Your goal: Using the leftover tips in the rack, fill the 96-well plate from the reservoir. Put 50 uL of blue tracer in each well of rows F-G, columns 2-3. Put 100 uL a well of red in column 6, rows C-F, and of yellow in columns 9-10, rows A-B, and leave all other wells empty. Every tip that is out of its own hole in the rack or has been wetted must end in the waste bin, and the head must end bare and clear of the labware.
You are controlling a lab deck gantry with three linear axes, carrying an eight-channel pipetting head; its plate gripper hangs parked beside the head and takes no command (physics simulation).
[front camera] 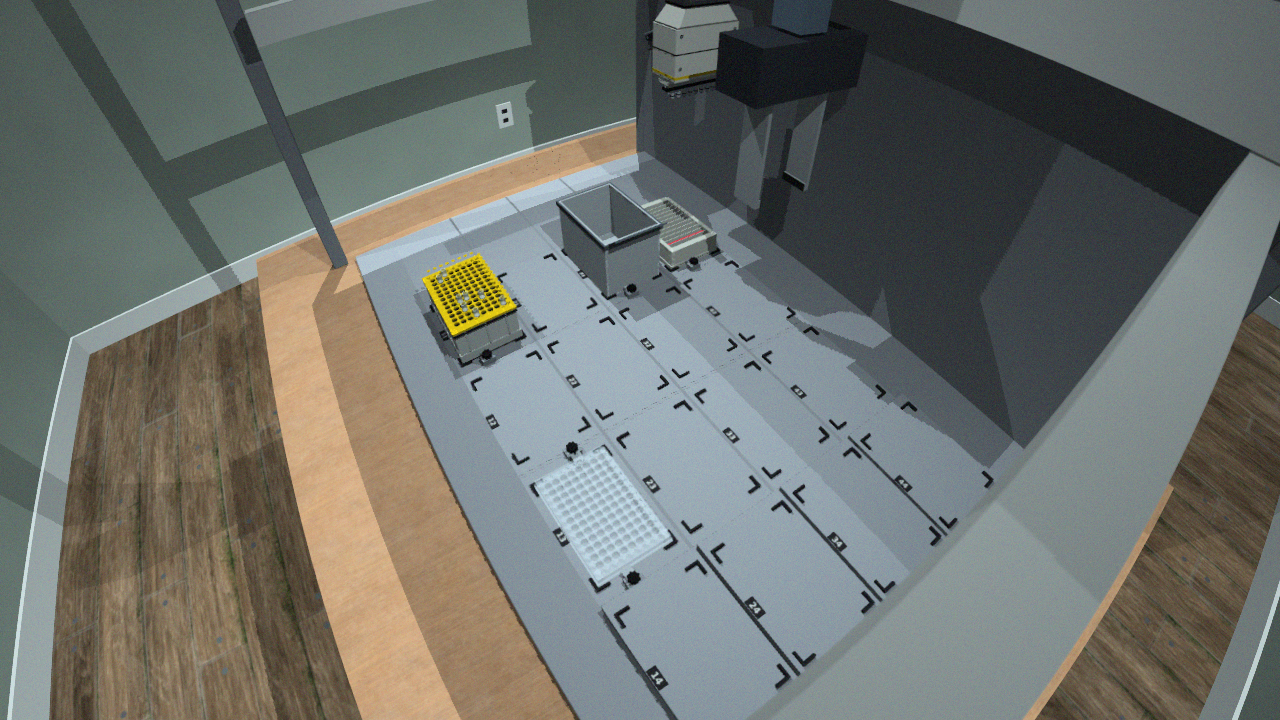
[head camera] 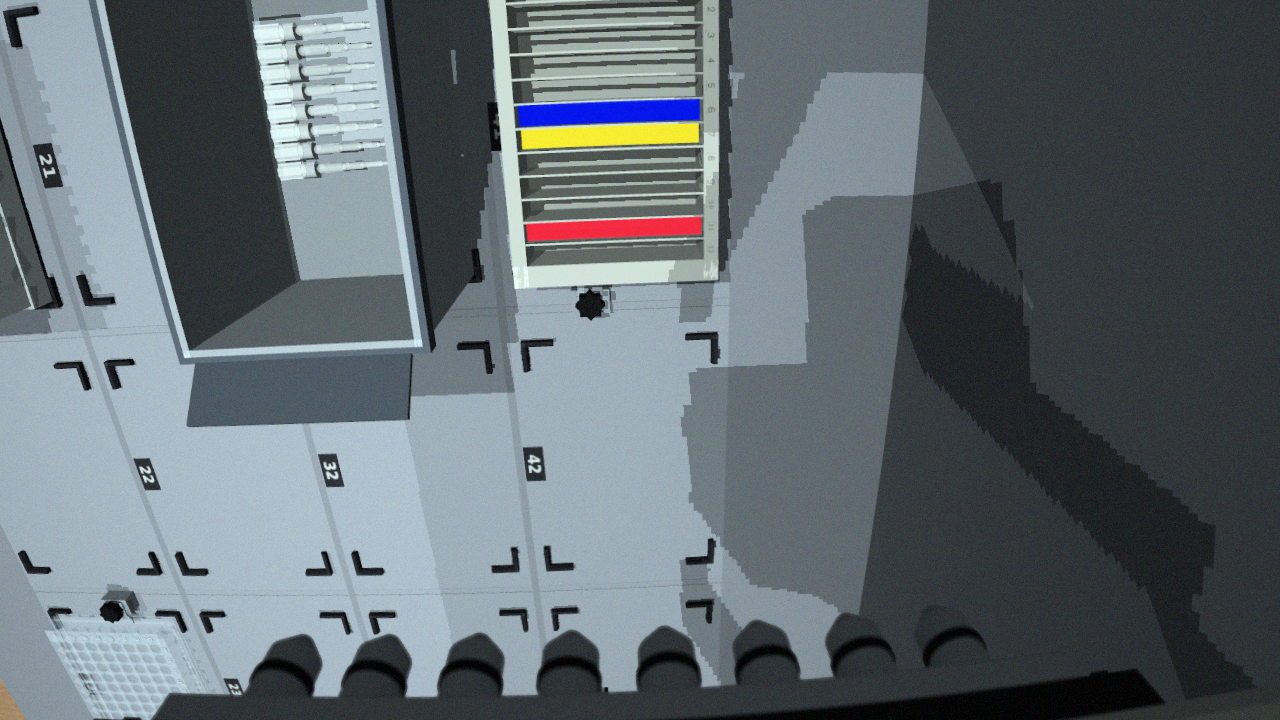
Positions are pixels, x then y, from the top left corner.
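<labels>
I am looking at a grey wall panel (front camera: 1000,214), and it is 0.62 m from the lens.
</labels>
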